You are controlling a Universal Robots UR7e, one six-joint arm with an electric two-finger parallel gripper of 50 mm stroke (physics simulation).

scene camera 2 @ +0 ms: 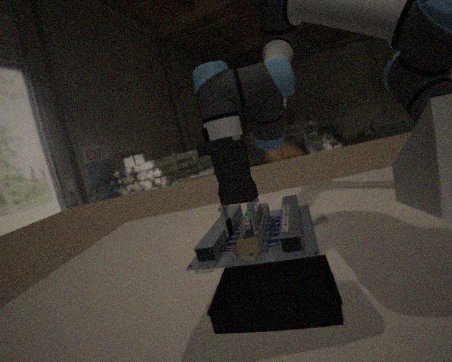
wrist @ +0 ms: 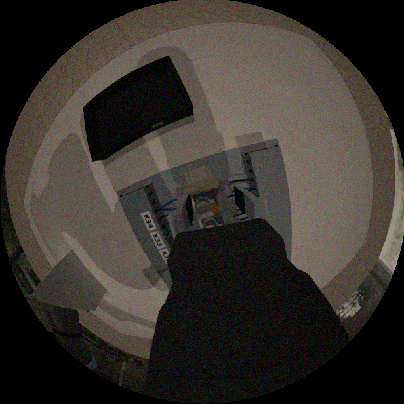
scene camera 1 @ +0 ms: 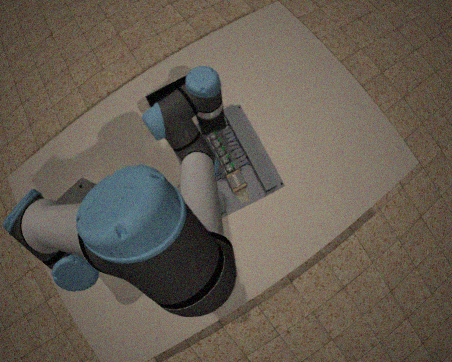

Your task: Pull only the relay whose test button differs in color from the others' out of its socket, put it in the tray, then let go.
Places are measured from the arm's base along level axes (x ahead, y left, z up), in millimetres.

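Pixels of known places: gripper, between the fingertips: (scene camera 2: 243,233).
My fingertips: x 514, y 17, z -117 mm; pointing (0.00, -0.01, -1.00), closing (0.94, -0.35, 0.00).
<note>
Behind a point stands the place of what it marks.
The relay with the orange test button (wrist: 215,208) sits in its socket at the row's end nearest the tray, beside a tan end block (wrist: 200,186) (scene camera 2: 247,246) {z -137, x 510, y 39 mm}. Other relays with green buttons (scene camera 1: 225,151) {z -98, x 491, y -81 mm} stand in the same row. My gripper (wrist: 213,198) (scene camera 2: 241,226) {z -117, x 514, y 17 mm} is open and points down. Its fingers stand on either side of the orange-button relay, low at the row, with nothing held between them. Whether a finger touches the relay cannot be told. The black tray (wrist: 137,102) (scene camera 2: 277,320) {z -147, x 488, y 251 mm} (scene camera 1: 162,93) {z -155, x 468, y 250 mm} stands apart from the panel. The arm hides the orange button in scene camera 1.
The grey panel (scene camera 1: 245,197) {z -159, x 454, y -221 mm} (scene camera 2: 194,266) {z -160, x 628, y 32 mm} (wrist: 216,162) carries raised wiring ducts (scene camera 1: 255,145) (scene camera 2: 291,225) (wrist: 272,200) along both sides of the relay row. Blue wires (wrist: 169,205) (scene camera 2: 274,232) {z -159, x 443, y -56 mm} run between row and ducts. Labels K34 (wrist: 147,220) and K33 (wrist: 158,240) mark one duct.
</note>
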